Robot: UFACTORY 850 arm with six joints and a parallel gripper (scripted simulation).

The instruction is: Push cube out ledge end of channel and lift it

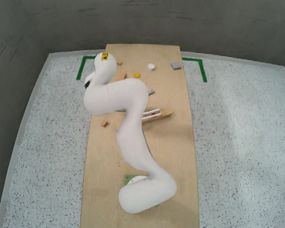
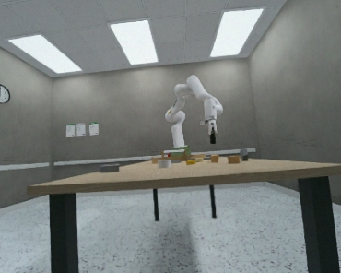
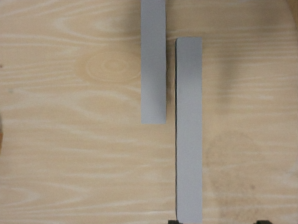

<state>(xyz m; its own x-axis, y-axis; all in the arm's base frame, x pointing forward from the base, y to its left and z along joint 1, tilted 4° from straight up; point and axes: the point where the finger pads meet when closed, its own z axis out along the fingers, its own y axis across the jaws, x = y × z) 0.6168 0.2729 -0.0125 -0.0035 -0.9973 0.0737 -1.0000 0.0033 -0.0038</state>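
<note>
The long grey bar is 130 mm below my hand and 50 mm to the right of it. The rest, counted from my hand: cream ring: 200 mm ahead, 130 mm to the right, 130 mm below; small tan block: 130 mm behind, 120 mm below, 40 mm to the left; grey rod: 130 mm to the right, 130 mm below, 30 mm ahead.
</note>
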